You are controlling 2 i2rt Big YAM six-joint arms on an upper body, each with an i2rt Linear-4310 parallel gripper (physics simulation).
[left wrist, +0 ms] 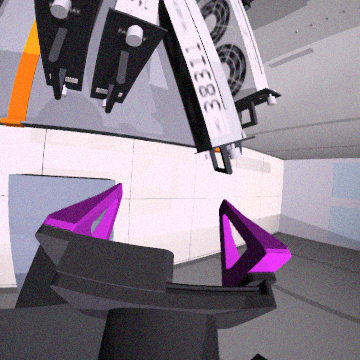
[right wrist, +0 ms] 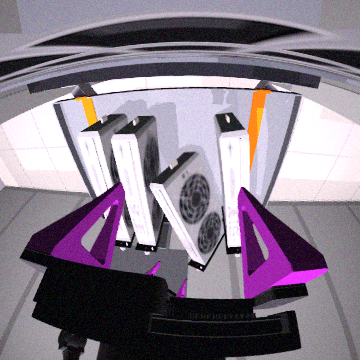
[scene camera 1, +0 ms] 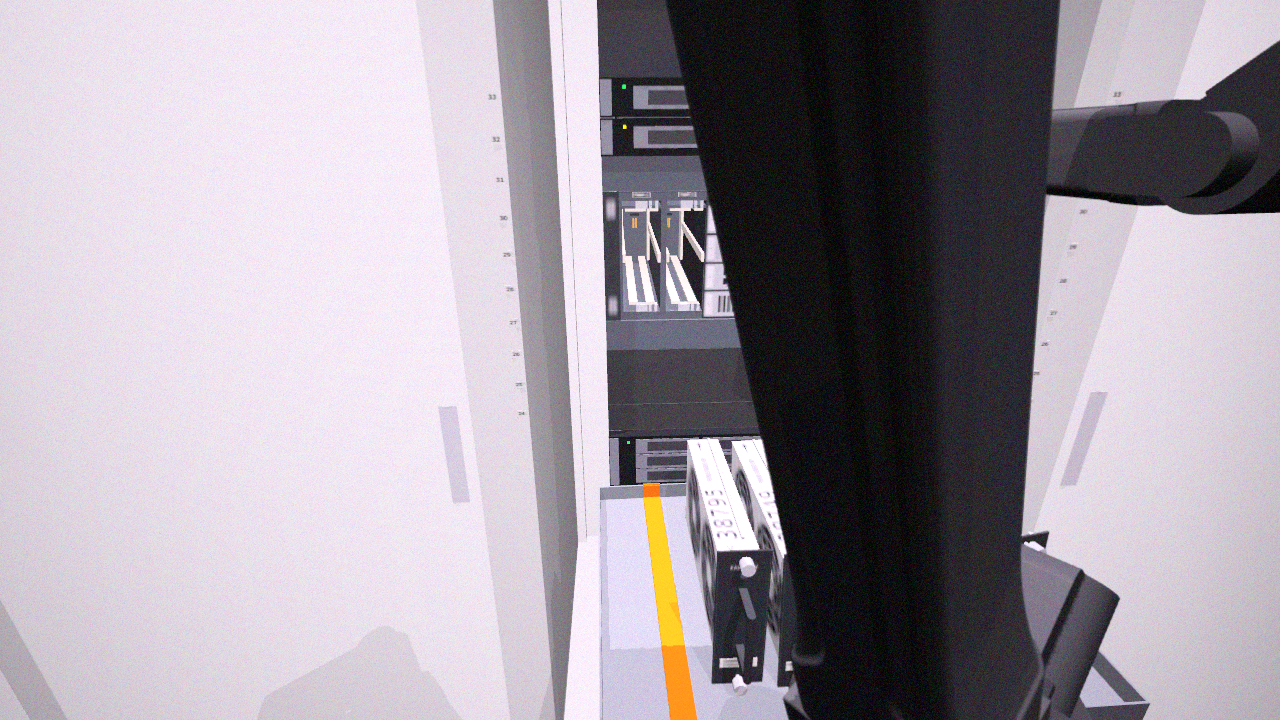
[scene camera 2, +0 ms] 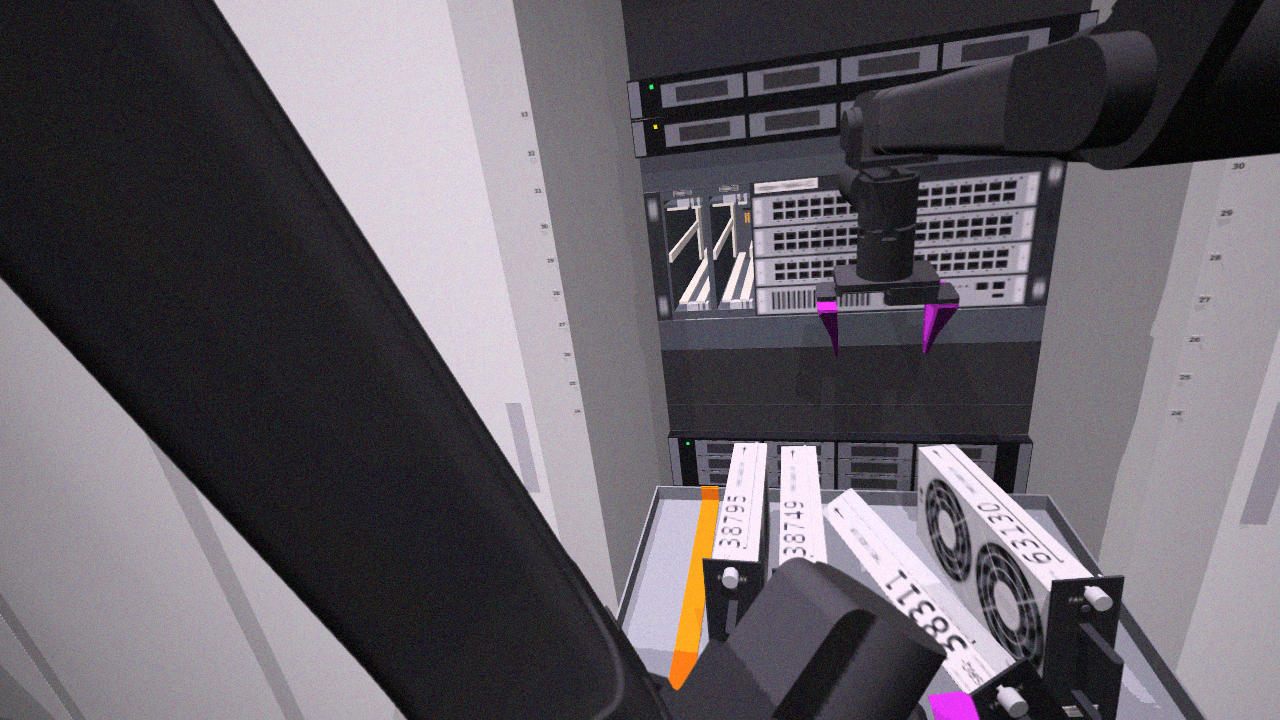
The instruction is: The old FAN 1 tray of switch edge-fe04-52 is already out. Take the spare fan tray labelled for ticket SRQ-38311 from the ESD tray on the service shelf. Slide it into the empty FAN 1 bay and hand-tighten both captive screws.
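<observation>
The spare fan tray 38311 (scene camera 2: 913, 591) (left wrist: 210, 95) (right wrist: 177, 222) sits askew in the grey ESD tray (scene camera 1: 631, 573) (scene camera 2: 657, 555) (left wrist: 150, 120), its handle end at the front edge. My left gripper (left wrist: 172, 196) is open and empty, in front of that handle and apart from it; one finger shows low in scene camera 2. My right gripper (scene camera 2: 881, 353) (right wrist: 179, 189) is open and empty, above the ESD tray and before the switch (scene camera 2: 805, 268). Two empty bays show at the switch's left, a left bay (scene camera 2: 684, 259) and a right bay (scene camera 2: 733, 259); which is FAN 1 is unreadable.
Fan trays 38795 (scene camera 1: 716, 510) (scene camera 2: 747, 501) and 38749 (scene camera 2: 799, 501) stand upright at the left of the ESD tray. Fan tray 63130 (scene camera 2: 993, 501) stands close to the right of 38311. My left arm crosses both scene views. Cabinet walls flank the rack.
</observation>
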